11 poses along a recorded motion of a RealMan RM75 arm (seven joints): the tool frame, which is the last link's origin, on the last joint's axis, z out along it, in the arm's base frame.
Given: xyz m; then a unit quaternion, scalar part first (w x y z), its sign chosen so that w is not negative.
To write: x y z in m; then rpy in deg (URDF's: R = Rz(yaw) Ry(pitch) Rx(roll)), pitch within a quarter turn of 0, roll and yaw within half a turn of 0. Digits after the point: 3 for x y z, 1 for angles.
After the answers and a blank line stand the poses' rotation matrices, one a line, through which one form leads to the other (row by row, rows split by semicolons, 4 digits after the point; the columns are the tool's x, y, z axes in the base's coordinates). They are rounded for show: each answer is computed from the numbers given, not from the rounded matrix.
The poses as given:
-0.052, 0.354, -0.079, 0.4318, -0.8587, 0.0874, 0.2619
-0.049, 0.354, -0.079, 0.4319, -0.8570, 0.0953, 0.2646
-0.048, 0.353, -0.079, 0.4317, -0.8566, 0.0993, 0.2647
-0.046, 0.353, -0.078, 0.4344, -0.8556, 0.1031, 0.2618
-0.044, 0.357, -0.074, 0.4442, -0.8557, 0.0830, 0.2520
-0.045, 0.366, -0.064, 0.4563, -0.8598, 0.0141, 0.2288
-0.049, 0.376, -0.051, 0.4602, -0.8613, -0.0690, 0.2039
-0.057, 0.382, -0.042, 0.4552, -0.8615, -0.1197, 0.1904
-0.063, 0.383, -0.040, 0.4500, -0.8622, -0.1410, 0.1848
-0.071, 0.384, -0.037, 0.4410, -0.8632, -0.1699, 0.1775
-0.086, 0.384, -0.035, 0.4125, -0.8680, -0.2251, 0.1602
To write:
-0.052, 0.354, -0.079, -125.2, 31.7, 5.1
-0.049, 0.354, -0.079, -125.2, 32.4, 4.4
-0.048, 0.353, -0.079, -125.3, 32.6, 4.0
-0.046, 0.353, -0.078, -125.2, 32.5, 3.5
-0.044, 0.357, -0.074, -123.7, 30.3, 5.4
-0.045, 0.366, -0.064, -121.6, 24.0, 11.7
-0.049, 0.376, -0.051, -121.0, 16.7, 18.7
-0.057, 0.382, -0.042, -121.7, 12.7, 22.9
-0.063, 0.383, -0.040, -122.5, 11.1, 24.7
-0.071, 0.384, -0.037, -123.7, 9.0, 27.1
-0.086, 0.384, -0.035, -127.7, 5.3, 31.7

0.8475 -0.3763 -0.3743; 0.0761 -0.6118 0.7873; -0.5252 -0.6958 -0.4899
0.8418 -0.3919 -0.3712; 0.0652 -0.6088 0.7906; -0.5358 -0.6898 -0.4869
0.8402 -0.3986 -0.3677; 0.0584 -0.6076 0.7921; -0.5392 -0.6870 -0.4872
0.8417 -0.4039 -0.3584; 0.0510 -0.6013 0.7974; -0.5376 -0.6894 -0.4855
0.8592 -0.3659 -0.3576; 0.0818 -0.5916 0.8021; -0.5050 -0.7184 -0.4783
0.8949 -0.2330 -0.3806; 0.1846 -0.5832 0.7911; -0.4063 -0.7782 -0.4789
0.9073 -0.0688 -0.4148; 0.3065 -0.5669 0.7646; -0.2877 -0.8209 -0.4933
0.8988 0.0329 -0.4370; 0.3796 -0.5569 0.7388; -0.2191 -0.8299 -0.5131
0.8919 0.0768 -0.4456; 0.4095 -0.5552 0.7239; -0.1918 -0.8282 -0.5267
0.8793 0.1368 -0.4563; 0.4499 -0.5533 0.7011; -0.1566 -0.8217 -0.5480
0.8473 0.2586 -0.4639; 0.5230 -0.5583 0.6440; -0.0924 -0.7883 -0.6083

